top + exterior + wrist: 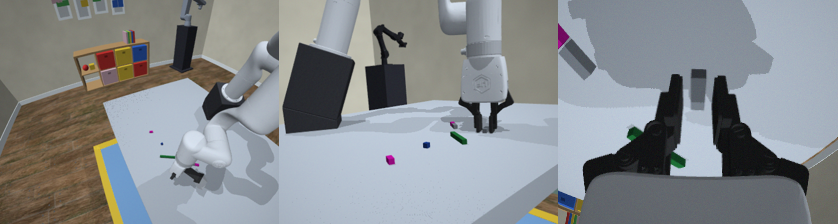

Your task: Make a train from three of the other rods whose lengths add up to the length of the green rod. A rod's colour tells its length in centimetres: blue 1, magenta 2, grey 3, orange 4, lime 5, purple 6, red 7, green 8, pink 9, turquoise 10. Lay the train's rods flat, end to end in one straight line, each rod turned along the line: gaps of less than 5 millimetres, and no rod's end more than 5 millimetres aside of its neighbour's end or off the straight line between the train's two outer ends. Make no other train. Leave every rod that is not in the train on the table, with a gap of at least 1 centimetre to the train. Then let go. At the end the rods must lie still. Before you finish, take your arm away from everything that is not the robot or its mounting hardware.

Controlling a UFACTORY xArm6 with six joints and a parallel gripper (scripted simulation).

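Right now my hand is 90 mm to the left of the green rod, 20 mm past it and 20 mm above it. The rest, counted from my hand: blue rod 170 mm to the right, 50 mm behind, 20 mm below.
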